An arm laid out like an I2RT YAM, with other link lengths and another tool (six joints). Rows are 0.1 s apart.
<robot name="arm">
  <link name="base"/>
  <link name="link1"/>
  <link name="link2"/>
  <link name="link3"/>
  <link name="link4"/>
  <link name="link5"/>
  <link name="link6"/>
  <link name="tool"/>
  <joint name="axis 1" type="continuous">
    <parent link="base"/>
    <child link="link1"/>
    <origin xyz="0 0 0.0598" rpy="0 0 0"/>
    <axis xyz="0 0 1"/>
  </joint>
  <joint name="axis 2" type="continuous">
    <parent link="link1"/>
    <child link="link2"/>
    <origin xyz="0.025 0.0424 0.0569" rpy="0 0 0"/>
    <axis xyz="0 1 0"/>
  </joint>
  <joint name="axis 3" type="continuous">
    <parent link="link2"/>
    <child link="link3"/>
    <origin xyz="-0.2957 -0.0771 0" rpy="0 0 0"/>
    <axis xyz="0 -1 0"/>
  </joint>
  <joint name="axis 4" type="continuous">
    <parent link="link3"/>
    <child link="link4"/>
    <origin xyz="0.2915 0.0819 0.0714" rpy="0 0 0"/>
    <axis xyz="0 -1 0"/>
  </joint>
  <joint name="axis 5" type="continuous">
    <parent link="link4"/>
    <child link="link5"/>
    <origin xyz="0.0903 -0.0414 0.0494" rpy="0 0 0"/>
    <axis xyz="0 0 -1"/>
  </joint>
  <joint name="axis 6" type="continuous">
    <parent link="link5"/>
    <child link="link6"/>
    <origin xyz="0.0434 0 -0.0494" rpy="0 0 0"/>
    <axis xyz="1 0 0"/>
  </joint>
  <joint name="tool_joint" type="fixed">
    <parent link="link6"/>
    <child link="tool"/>
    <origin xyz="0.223 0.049 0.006" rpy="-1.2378 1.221 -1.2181"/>
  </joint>
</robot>
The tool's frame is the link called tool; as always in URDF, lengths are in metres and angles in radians. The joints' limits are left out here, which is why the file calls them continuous.
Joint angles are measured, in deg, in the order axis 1, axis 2, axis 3, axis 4, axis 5, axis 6. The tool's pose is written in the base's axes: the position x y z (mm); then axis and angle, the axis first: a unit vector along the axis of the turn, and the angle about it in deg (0 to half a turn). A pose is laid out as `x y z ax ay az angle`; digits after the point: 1 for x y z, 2 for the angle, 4 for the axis.
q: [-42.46 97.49 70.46 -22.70 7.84 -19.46]
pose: 440.0 -379.3 58.8 0.0425 0.9575 -0.2854 148.08
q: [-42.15 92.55 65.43 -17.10 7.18 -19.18]
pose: 444.7 -375.0 83.8 0.0416 0.9489 -0.3129 143.44
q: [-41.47 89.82 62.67 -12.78 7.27 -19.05]
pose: 452.3 -373.1 103.5 0.0382 0.9407 -0.3369 140.10
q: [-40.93 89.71 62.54 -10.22 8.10 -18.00]
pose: 461.2 -378.5 116.2 0.0463 0.9344 -0.3533 138.22
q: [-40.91 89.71 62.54 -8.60 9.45 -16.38]
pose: 462.9 -387.7 125.2 0.0654 0.9278 -0.3674 137.29
